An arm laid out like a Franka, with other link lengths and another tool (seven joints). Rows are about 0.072 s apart.
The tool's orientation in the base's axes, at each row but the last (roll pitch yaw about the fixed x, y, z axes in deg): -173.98, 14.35, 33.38; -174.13, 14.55, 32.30; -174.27, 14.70, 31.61; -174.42, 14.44, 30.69; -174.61, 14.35, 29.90; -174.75, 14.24, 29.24; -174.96, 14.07, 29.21; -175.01, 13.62, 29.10
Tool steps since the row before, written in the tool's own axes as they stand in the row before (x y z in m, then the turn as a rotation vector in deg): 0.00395, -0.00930, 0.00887, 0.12, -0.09, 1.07; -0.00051, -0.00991, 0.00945, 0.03, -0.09, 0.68; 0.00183, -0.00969, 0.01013, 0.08, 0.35, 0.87; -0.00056, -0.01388, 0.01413, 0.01, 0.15, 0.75; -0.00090, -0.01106, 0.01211, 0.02, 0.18, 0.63; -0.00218, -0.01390, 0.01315, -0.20, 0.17, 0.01; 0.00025, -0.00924, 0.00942, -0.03, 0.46, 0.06; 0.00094, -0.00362, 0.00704, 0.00, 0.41, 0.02
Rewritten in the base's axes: -0.00403, 0.00954, -0.00858, -0.23, 0.09, -1.05; -0.00798, 0.00776, -0.00799, -0.20, 0.06, -0.65; -0.00605, 0.00879, -0.00928, 0.01, -0.30, -0.89; -0.01094, 0.01117, -0.01217, -0.12, -0.16, -0.74; -0.00918, 0.00874, -0.01045, -0.06, -0.17, -0.63; -0.01173, 0.01068, -0.01092, -0.09, -0.24, 0.02; -0.00650, 0.00786, -0.00838, 0.17, -0.42, -0.09; -0.00263, 0.00336, -0.00673, 0.19, -0.36, -0.05
